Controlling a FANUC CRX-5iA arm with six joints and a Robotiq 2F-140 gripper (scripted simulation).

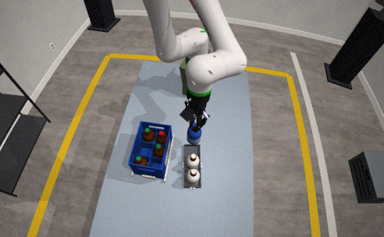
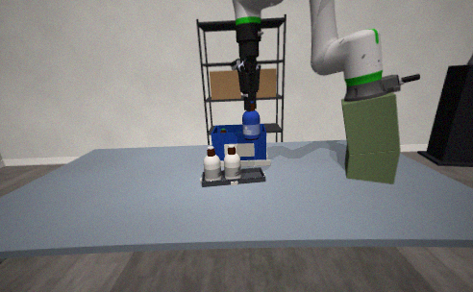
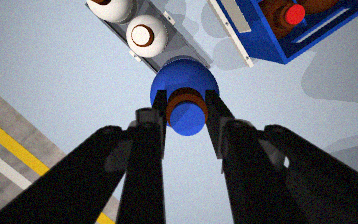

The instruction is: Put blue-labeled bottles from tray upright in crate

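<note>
The blue-labeled bottle is 80 mm below my hand. Also, from my hand: blue crate: 100 mm ahead, 220 mm to the right, 260 mm below.
</note>
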